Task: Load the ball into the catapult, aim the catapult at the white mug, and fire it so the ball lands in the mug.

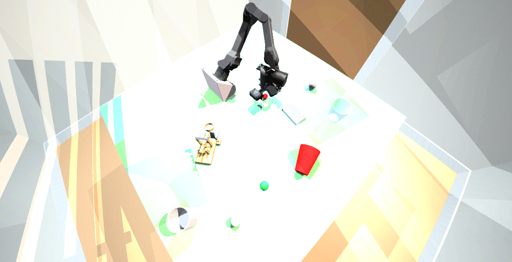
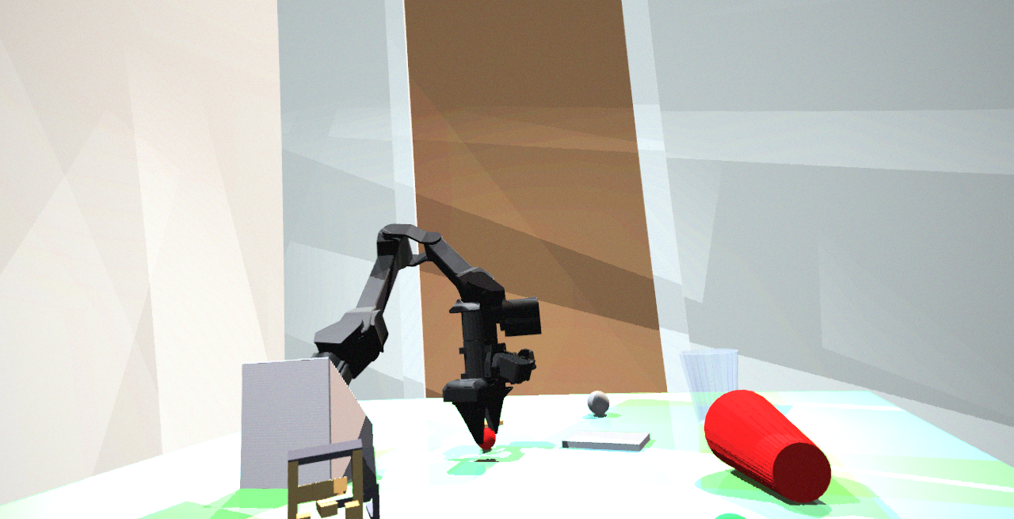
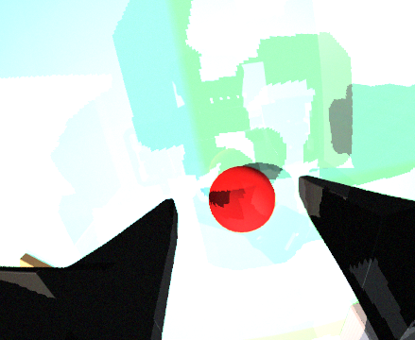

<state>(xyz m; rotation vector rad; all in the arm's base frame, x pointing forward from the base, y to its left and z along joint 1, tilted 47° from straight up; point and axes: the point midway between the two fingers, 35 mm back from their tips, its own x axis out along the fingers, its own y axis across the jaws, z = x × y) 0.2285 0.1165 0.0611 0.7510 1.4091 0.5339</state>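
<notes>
My gripper tip is 390 mm to the left of the wooden catapult, 40 mm below it and 30 mm past it. From my gripper tip the other things lie so: flat plate (190 mm ahead, 20 mm to the left, 10 mm below); wooden piece (160 mm to the left, 40 mm behind, 10 mm below); red ball (right at my gripper tip).
</notes>
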